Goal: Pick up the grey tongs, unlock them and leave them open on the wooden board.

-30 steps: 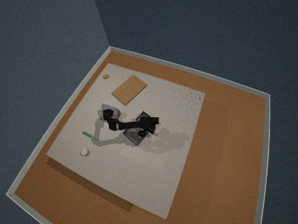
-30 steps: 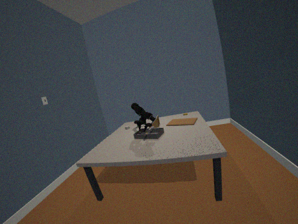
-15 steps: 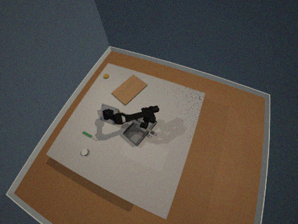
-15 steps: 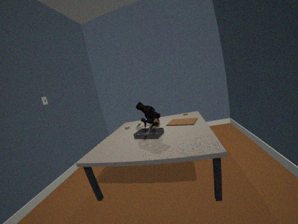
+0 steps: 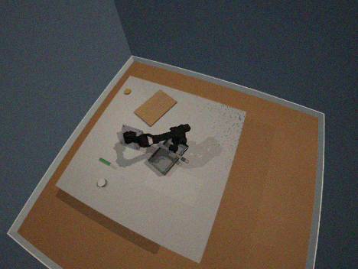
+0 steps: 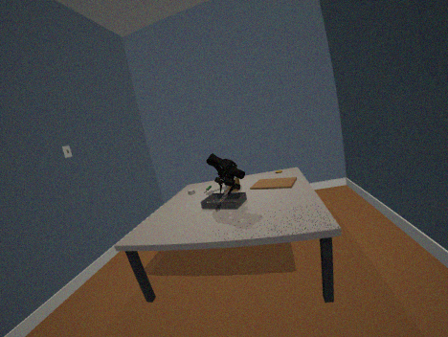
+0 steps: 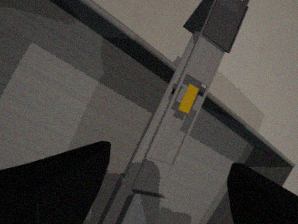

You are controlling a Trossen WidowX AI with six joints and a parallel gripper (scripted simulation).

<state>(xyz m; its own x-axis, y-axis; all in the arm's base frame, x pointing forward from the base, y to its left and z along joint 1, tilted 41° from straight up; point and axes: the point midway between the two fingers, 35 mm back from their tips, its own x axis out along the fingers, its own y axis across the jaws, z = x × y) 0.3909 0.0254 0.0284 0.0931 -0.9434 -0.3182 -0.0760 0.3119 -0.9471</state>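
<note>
Now: the yellow slider 2 cm ahead of my gripper tip, 3 cm to the right of it and 3 cm below it. From my gripper tip the other things lie so: wooden board (35 cm behind, 38 cm to the left, 9 cm below); white round object (48 cm behind, 42 cm to the right, 8 cm below); roasting tin (6 cm behind, 2 cm to the right, 7 cm below).
</note>
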